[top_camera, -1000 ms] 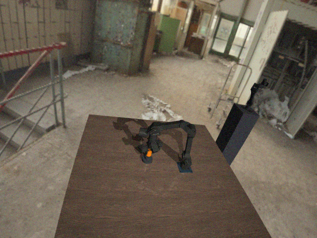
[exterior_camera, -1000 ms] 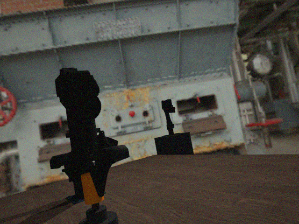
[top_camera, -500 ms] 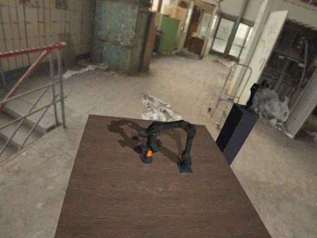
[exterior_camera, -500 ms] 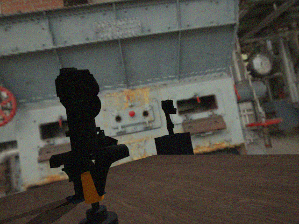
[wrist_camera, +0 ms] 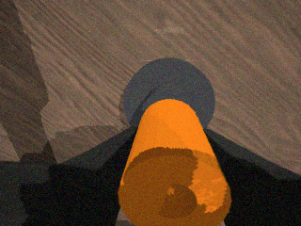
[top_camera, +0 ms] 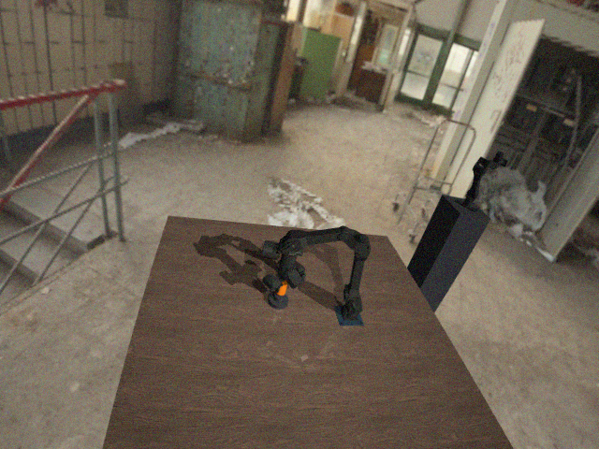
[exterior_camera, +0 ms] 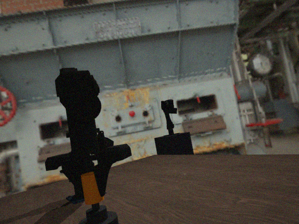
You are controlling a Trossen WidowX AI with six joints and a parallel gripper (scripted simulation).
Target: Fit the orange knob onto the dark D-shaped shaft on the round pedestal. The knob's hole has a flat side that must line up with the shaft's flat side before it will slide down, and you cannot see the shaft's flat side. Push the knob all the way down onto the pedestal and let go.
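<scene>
The orange knob is 20 mm above my gripper tip. The rest, counted from my gripper tip: dark round pedestal: 40 mm below.
</scene>
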